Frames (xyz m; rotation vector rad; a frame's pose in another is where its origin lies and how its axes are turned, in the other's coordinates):
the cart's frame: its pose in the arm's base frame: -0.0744 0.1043 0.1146 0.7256 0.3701 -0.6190
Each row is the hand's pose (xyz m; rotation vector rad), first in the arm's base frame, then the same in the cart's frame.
Working: the arm's base frame: its pose in the cart's frame: 0.1567 -0.0706 0.0020 -0.7256 -0.3701 0.6190

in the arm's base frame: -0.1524 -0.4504 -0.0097 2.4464 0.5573 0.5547
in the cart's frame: 0.2228 -0.4358 0.2995 1.4276 1.1272 0.8411
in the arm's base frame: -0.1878 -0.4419 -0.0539 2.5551 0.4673 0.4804
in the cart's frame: 0.2153 -0.4756 0.2590 1.5573 1.0658 0.7996
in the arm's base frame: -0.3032 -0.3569 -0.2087 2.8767 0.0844 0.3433
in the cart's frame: 0.1735 -0.5773 0.0789 1.9758 0.8437 0.7598
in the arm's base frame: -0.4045 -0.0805 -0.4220 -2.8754 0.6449 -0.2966
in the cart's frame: 0.0973 -0.5875 -0.2764 2.5890 0.4155 0.8628
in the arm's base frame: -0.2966 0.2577 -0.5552 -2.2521 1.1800 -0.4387
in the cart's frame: 0.1150 -0.3879 -0.5982 -2.7835 0.0869 -1.0834
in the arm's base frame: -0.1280 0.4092 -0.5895 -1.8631 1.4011 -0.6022
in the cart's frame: 0.2014 -0.2088 -0.7123 -2.4076 0.3172 -1.1400
